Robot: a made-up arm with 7 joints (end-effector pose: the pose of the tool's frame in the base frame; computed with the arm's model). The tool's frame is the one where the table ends.
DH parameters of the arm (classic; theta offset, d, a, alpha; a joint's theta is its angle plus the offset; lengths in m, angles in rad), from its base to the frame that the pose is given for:
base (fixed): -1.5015 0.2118 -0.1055 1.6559
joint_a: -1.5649 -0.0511 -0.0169 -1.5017
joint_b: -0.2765 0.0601 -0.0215 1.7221
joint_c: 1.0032 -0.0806 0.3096 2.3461
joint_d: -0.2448 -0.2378 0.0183 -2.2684
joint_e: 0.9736 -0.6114 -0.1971 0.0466
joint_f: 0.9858 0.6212 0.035 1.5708
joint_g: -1.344 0 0.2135 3.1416
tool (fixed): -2.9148 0.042 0 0
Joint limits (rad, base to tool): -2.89..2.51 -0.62..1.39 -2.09..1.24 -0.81..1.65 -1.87..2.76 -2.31..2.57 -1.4..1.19
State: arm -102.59 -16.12 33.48 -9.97 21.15 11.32 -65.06
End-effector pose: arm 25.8 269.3 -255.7 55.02 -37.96 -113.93
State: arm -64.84 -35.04 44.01 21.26 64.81 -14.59 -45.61
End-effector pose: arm 122.4 -183.1 -278.8 119.65 -71.60 -161.35
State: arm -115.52 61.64 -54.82 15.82 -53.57 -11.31 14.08
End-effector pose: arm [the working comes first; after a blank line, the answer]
Working (the frame after each row of the table, in the pose's form):
after base (fixed): -7.3 105.2 211.8 94.88 0.00 -86.03
after joint_a: 45.2 93.6 209.0 178.57 -25.08 96.26
after joint_b: 30.0 104.0 147.9 -63.67 -18.16 47.30
after joint_c: 288.0 286.5 198.1 70.39 -15.78 48.52
after joint_d: 145.9 464.3 126.8 -59.76 -17.47 49.16
after joint_e: 484.7 42.6 -219.8 -57.42 -15.55 50.31
after joint_f: 33.1 339.0 88.9 34.23 22.75 74.78
after joint_g: 197.4 344.3 -47.3 171.92 39.64 1.84

171.1 337.6 -79.3 -161.92 -36.68 165.73
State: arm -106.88 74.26 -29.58 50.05 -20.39 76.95 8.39
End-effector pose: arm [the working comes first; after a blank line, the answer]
Working (the frame after each row of the table, in the pose's form):
after base (fixed): -7.3 105.2 211.8 94.88 0.00 -86.03
after joint_a: 45.0 92.6 211.3 178.87 -16.48 95.42
after joint_b: 27.4 97.3 150.2 -67.74 -9.48 35.70
after joint_c: 280.0 254.7 32.9 67.34 16.36 46.35
after joint_d: 112.2 402.6 -49.7 -62.71 -17.04 60.06
after joint_e: 577.8 17.6 -267.7 -60.39 14.67 75.99
after joint_f: 53.5 198.8 13.9 147.91 25.89 -127.52
after joint_g: 172.5 77.3 -115.1 16.95 37.18 -45.60

180.7 51.3 -83.1 -25.42 -32.45 149.17
